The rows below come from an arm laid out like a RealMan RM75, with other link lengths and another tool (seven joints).
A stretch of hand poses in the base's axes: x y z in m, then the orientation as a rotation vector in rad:
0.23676 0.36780 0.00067 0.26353 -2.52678 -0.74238
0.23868 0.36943 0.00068 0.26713 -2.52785 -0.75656
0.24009 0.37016 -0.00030 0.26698 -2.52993 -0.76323
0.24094 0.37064 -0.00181 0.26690 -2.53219 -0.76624
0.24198 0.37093 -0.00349 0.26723 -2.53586 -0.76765
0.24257 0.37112 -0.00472 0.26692 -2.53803 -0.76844
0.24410 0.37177 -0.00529 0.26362 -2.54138 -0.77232
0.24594 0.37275 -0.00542 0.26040 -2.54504 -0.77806
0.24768 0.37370 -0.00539 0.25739 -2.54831 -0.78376
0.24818 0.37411 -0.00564 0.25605 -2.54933 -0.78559
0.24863 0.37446 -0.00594 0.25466 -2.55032 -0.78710
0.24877 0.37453 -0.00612 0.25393 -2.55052 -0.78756
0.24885 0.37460 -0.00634 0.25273 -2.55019 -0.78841
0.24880 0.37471 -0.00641 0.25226 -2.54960 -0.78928
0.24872 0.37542 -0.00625 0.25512 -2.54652 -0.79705
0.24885 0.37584 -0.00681 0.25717 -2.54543 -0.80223
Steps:
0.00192 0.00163 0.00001 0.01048 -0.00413 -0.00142
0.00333 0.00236 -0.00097 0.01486 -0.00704 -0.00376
0.00418 0.00284 -0.00248 0.01666 -0.00958 -0.00520
0.00522 0.00313 -0.00416 0.01725 -0.01329 -0.00639
0.00581 0.00332 -0.00539 0.01748 -0.01534 -0.00742
0.00734 0.00397 -0.00596 0.01915 -0.01813 -0.01148
0.00918 0.00495 -0.00609 0.02209 -0.02154 -0.01604
0.01092 0.00590 -0.00606 0.02509 -0.02465 -0.02033
0.01142 0.00631 -0.00631 0.02599 -0.02552 -0.02195
0.01187 0.00666 -0.00661 0.02665 -0.02631 -0.02350
0.01201 0.00673 -0.00679 0.02681 -0.02637 -0.02415
0.01209 0.00680 -0.00701 0.02722 -0.02587 -0.02504
0.01204 0.00691 -0.00708 0.02781 -0.02534 -0.02539
0.01196 0.00762 -0.00692 0.03413 -0.02453 -0.02456
0.01209 0.00804 -0.00748 0.03824 -0.02493 -0.02418

